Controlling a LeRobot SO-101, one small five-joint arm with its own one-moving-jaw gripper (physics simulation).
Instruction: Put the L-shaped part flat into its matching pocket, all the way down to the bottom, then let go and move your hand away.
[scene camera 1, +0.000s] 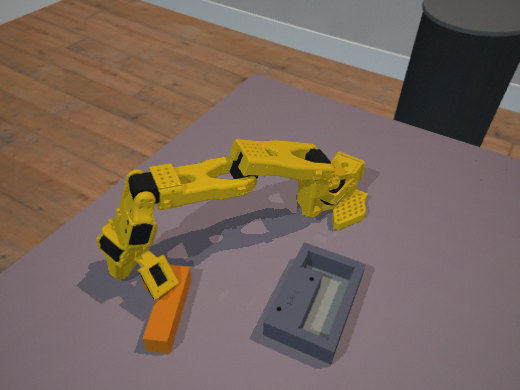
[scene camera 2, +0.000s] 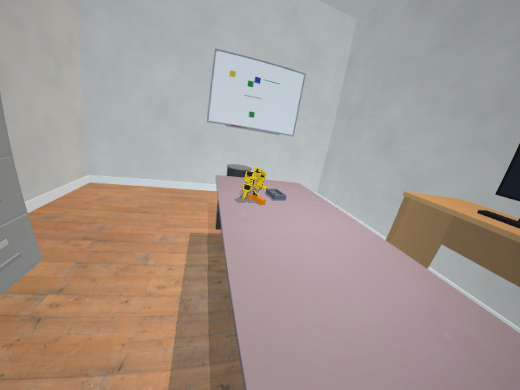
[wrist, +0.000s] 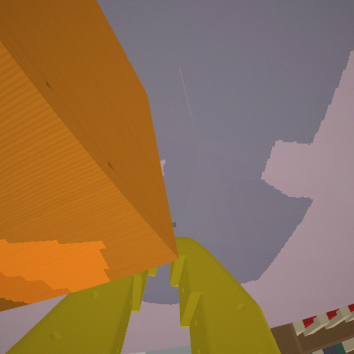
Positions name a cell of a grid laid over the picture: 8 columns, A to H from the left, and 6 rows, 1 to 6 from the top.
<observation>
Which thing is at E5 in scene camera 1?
A grey pocket block.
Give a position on an orange L-shaped part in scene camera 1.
At C6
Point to an orange L-shaped part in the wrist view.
C4
</observation>
